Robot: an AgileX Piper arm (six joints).
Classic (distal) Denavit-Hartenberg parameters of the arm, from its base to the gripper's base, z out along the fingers. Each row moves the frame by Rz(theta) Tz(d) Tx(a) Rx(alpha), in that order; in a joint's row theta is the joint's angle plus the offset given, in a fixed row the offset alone. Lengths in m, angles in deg.
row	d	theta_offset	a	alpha
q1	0.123	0	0	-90
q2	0	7.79	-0.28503	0
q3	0	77.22	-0.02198	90
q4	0.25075	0	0	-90
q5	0	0	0	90
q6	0.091	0	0	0
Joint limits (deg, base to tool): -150..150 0..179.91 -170..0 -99.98..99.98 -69.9..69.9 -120..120
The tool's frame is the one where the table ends.
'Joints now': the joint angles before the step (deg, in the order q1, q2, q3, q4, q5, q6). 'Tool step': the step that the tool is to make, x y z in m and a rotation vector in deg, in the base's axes. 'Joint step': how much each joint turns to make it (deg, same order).
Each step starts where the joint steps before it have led.
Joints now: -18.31, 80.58, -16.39, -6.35, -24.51, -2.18
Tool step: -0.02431, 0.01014, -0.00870, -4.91, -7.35, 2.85
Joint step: 0.00, 0.00, 8.78, 0.51, -17.13, -4.89
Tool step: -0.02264, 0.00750, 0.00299, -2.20, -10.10, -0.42
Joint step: 0.00, -0.35, 7.32, 1.31, -17.26, -0.86
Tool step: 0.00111, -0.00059, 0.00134, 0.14, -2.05, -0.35
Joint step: 0.00, 1.10, 0.12, 0.29, -3.17, 0.49
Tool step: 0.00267, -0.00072, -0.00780, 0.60, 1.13, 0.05
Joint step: -0.01, 4.29, 0.00, -0.01, -3.04, 0.00
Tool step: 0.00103, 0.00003, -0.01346, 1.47, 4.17, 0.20
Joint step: 0.01, 4.76, 0.00, -0.22, -0.35, 0.09
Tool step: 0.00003, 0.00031, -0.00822, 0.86, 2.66, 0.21
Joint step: 0.00, 2.79, 0.00, -0.20, 0.01, -0.01
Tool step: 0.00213, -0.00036, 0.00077, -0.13, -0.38, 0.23
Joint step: 0.00, 0.04, -0.44, -0.24, 0.00, 0.01
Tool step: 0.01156, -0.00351, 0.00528, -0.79, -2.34, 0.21
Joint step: 0.00, 0.00, -2.46, -0.21, 0.00, 0.00
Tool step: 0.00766, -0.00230, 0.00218, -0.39, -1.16, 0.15
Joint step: 0.00, 0.54, -1.64, -0.15, -0.12, 0.00
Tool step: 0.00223, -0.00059, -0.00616, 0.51, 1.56, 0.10
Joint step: 0.00, 2.19, -0.47, -0.10, -0.08, 0.00
